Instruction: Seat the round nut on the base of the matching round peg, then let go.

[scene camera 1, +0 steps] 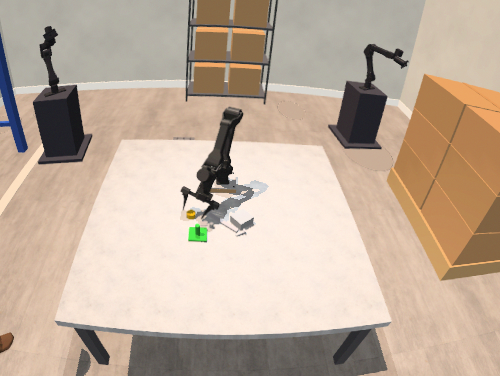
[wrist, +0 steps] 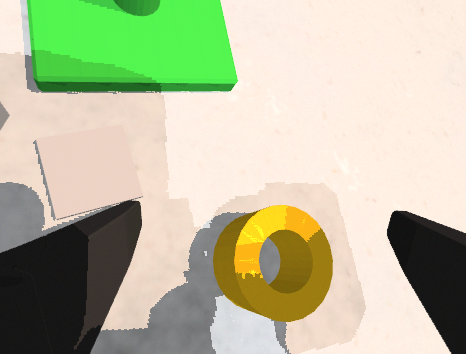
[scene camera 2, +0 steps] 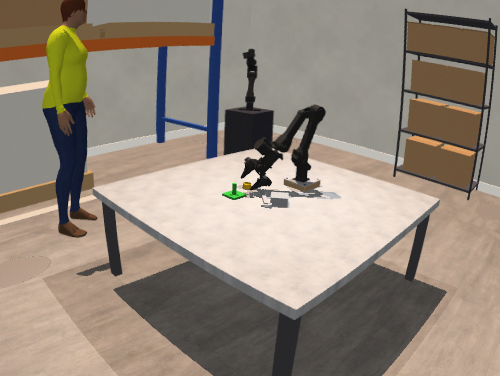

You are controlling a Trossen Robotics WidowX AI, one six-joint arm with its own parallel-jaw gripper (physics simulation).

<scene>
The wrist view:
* gripper: 265,217
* orange round nut: 306,265, on the table
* green peg base: 70,53
</scene>
